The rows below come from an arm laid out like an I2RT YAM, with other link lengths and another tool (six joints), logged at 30 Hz.
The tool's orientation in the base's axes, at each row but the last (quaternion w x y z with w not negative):
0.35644 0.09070 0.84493 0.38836
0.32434 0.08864 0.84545 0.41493
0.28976 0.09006 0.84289 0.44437
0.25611 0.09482 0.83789 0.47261
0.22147 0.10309 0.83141 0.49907
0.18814 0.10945 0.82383 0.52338
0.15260 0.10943 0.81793 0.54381
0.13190 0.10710 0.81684 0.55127
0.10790 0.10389 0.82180 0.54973
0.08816 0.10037 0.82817 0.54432
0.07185 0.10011 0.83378 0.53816
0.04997 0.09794 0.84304 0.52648
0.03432 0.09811 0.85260 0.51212
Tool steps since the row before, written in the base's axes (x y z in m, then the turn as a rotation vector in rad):
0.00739 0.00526 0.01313 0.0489 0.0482 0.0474
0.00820 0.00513 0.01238 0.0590 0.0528 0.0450
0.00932 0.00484 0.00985 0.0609 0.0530 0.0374
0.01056 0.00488 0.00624 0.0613 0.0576 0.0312
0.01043 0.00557 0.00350 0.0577 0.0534 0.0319
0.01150 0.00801 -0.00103 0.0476 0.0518 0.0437
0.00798 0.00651 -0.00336 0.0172 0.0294 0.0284
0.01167 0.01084 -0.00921 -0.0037 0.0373 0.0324
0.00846 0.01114 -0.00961 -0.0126 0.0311 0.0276
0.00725 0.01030 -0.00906 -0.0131 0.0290 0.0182
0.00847 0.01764 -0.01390 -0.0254 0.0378 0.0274
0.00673 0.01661 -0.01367 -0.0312 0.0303 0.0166
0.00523 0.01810 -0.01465 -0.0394 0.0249 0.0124
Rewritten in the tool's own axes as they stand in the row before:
-0.01011 0.01214 0.00225 -0.0401 0.0610 0.0404
-0.01008 0.01170 0.00289 -0.0449 0.0609 0.0507
-0.00965 0.00976 0.00437 -0.0433 0.0547 0.0552
-0.00915 0.00698 0.00647 -0.0397 0.0520 0.0615
-0.00793 0.00522 0.00787 -0.0383 0.0507 0.0562
-0.00719 0.00231 0.01185 -0.0321 0.0609 0.0461
-0.00473 -0.00049 0.00973 -0.0096 0.0377 0.0212
-0.00663 -0.00421 0.01664 0.0123 0.0438 0.0197
-0.00425 -0.00429 0.01586 0.0193 0.0365 0.0135
-0.00396 -0.00383 0.01451 0.0196 0.0270 0.0152
-0.00374 -0.00485 0.02321 0.0335 0.0379 0.0164
-0.00321 -0.00443 0.02187 0.0374 0.0243 0.0134
-0.00207 -0.00394 0.02345 0.0441 0.0171 0.0094

